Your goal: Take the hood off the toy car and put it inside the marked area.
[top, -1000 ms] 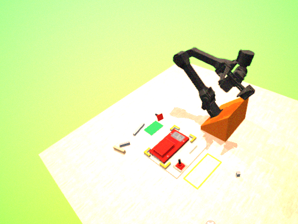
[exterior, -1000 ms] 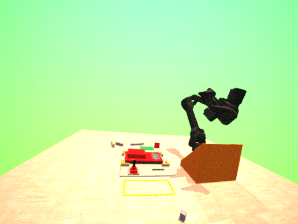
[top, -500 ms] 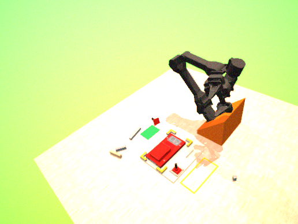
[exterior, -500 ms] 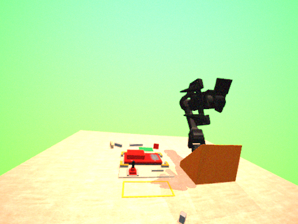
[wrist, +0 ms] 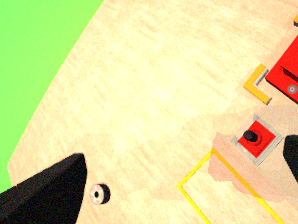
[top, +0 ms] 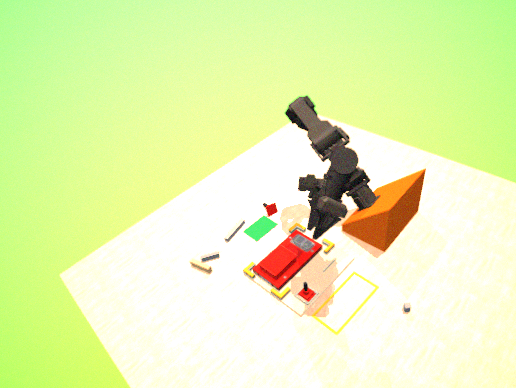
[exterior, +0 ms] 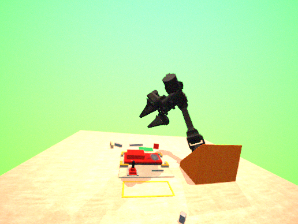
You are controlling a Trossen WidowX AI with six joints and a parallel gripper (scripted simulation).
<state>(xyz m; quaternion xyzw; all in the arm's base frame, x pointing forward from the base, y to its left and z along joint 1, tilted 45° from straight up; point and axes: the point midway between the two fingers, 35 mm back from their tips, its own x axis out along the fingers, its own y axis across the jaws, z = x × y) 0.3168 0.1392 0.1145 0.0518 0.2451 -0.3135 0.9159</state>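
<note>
The red hood lies 20 cm below my gripper tip and 13 cm to the right of it. From my gripper tip the other things lie so: green patch: 30 cm to the right, 24 cm below, 10 cm behind.
</note>
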